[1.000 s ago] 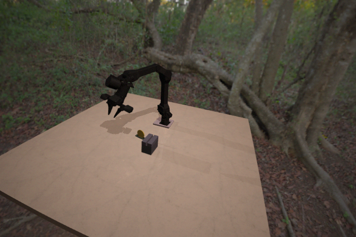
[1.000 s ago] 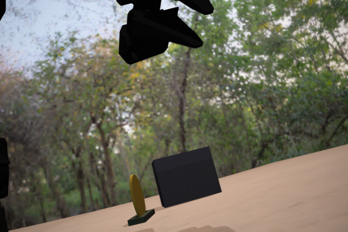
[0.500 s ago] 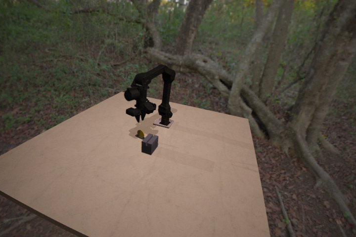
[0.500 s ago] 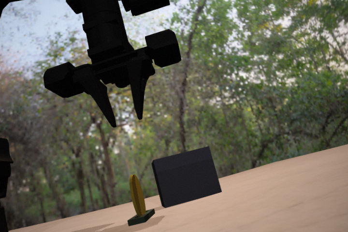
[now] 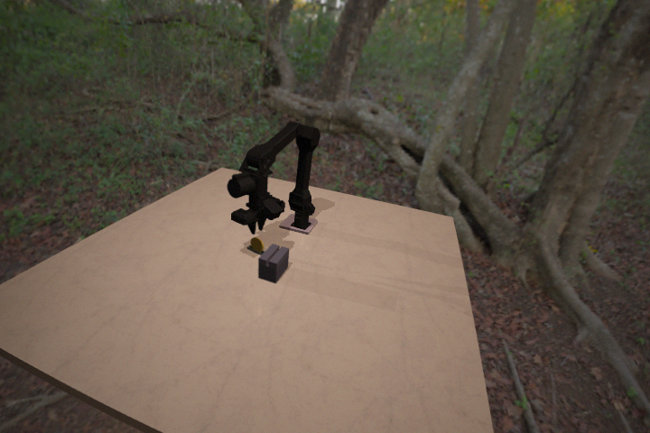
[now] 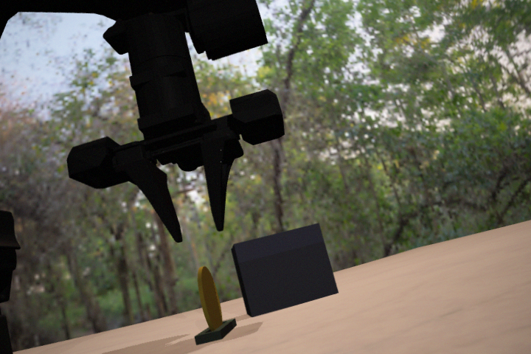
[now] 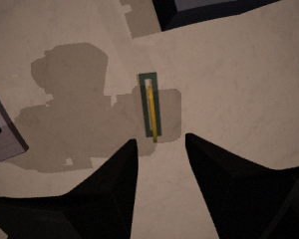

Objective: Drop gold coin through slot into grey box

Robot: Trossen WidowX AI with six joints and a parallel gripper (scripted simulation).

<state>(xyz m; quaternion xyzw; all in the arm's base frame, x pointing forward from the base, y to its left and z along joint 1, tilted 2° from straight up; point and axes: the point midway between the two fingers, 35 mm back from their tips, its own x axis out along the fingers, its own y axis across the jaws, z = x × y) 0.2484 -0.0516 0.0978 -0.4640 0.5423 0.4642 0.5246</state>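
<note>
The gold coin is 50 mm below my gripper tip.
</note>
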